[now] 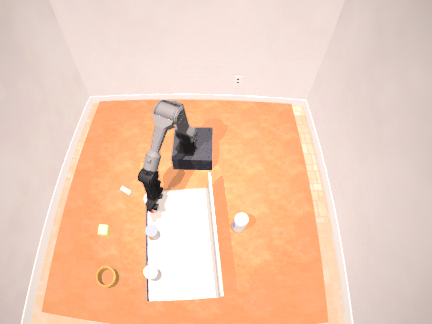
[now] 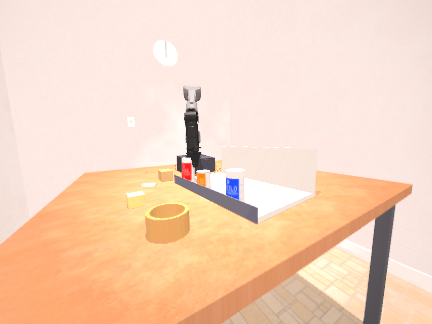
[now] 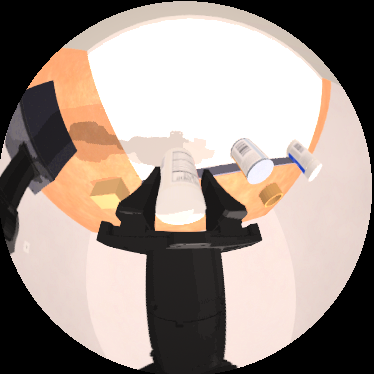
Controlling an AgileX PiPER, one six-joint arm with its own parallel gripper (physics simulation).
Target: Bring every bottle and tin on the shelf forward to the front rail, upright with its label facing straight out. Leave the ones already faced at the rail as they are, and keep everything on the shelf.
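A tall white bottle with a red label (image 1: 151,211) (image 2: 187,170) (image 3: 181,187) stands upright at the far end of the front rail (image 1: 147,255) (image 2: 215,196), label outward. My gripper (image 1: 153,205) (image 2: 193,163) (image 3: 181,173) is around it, a finger close against each side, and looks shut on it. A short orange-labelled container (image 1: 152,232) (image 2: 202,178) (image 3: 250,159) stands upright mid-rail, label outward. A white bottle with a blue label (image 1: 151,272) (image 2: 234,185) (image 3: 304,160) stands upright near the rail's near end, label outward. These stand on the white shelf (image 1: 185,250) (image 2: 280,195) (image 3: 200,85).
Another white bottle with some blue (image 1: 240,222) stands on the table behind the shelf's back panel (image 1: 216,240) (image 2: 270,165). In front of the rail are a ring (image 1: 97,276) (image 2: 167,232), a yellow block (image 1: 103,230) (image 2: 135,200), a white piece (image 1: 125,190) and another block (image 2: 165,175) (image 3: 109,192).
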